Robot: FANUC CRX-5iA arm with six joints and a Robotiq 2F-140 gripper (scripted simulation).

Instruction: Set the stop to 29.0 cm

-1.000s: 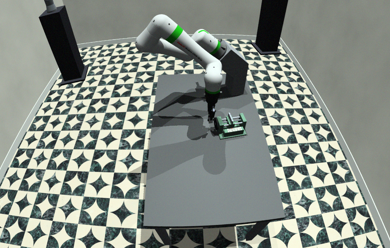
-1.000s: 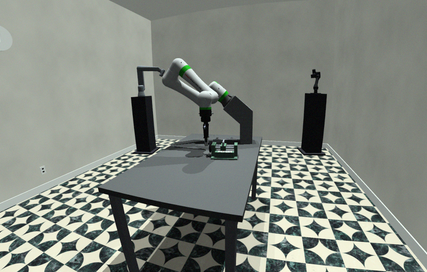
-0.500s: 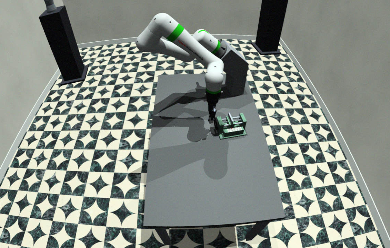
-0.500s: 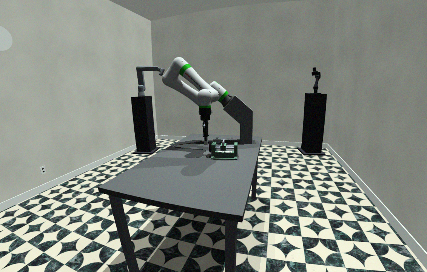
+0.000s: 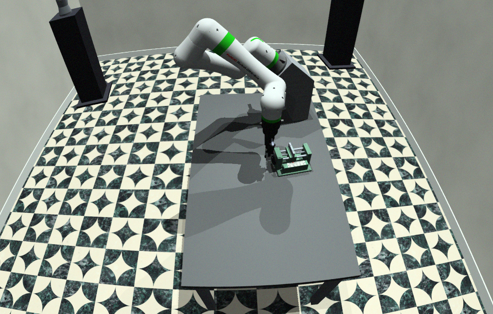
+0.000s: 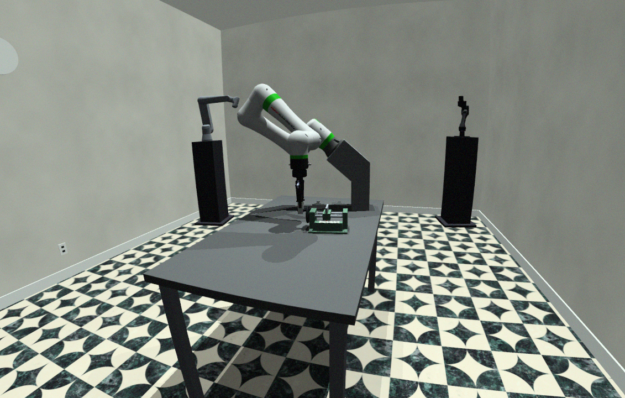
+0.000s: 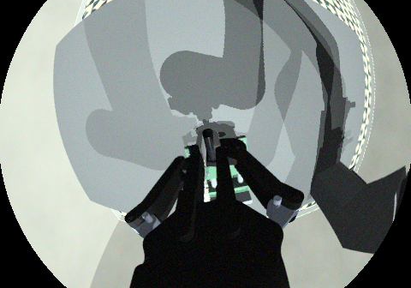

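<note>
The green stop fixture lies 140 mm to the left of my hand and 30 mm below it. Round my hand: black handwheel: 20 mm to the left, 20 mm below.
</note>
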